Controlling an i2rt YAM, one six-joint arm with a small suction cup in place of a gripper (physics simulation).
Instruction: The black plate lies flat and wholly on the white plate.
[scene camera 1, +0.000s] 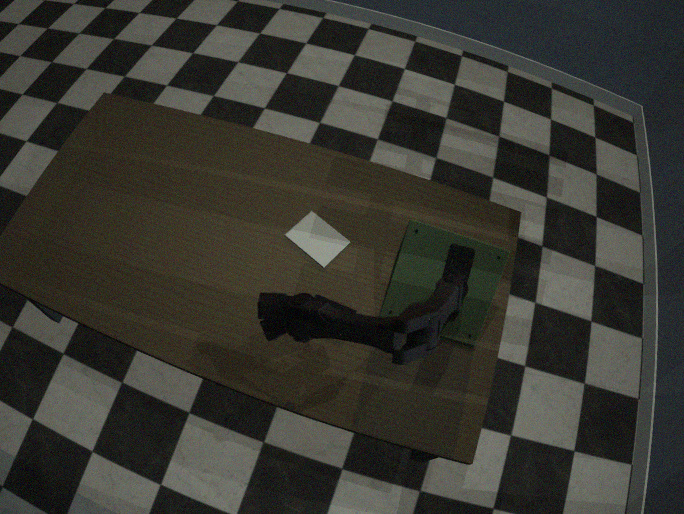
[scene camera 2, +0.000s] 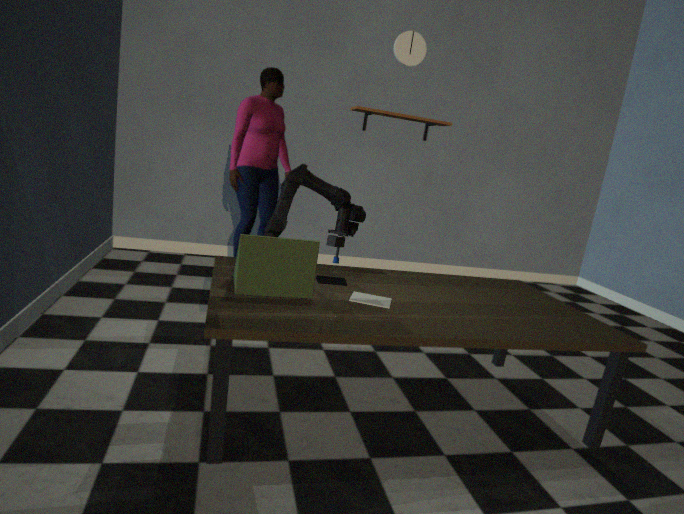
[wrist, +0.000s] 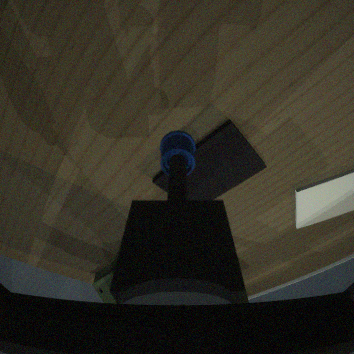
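Observation:
The black plate lies flat on the table, apart from the white plate. In scene camera 1 the arm hides most or all of it. The white plate lies flat on the table with nothing on it. My suction cup, blue on a thin dark stem, points down and hangs above the black plate with a visible gap. It holds nothing. In the wrist view it overlaps the black plate's left part. The arm hides the cup in scene camera 1.
The arm rises from a green box at one end of the wooden table. The box stands beyond the white plate on that side. A person in pink stands behind the table. A shelf hangs on the wall.

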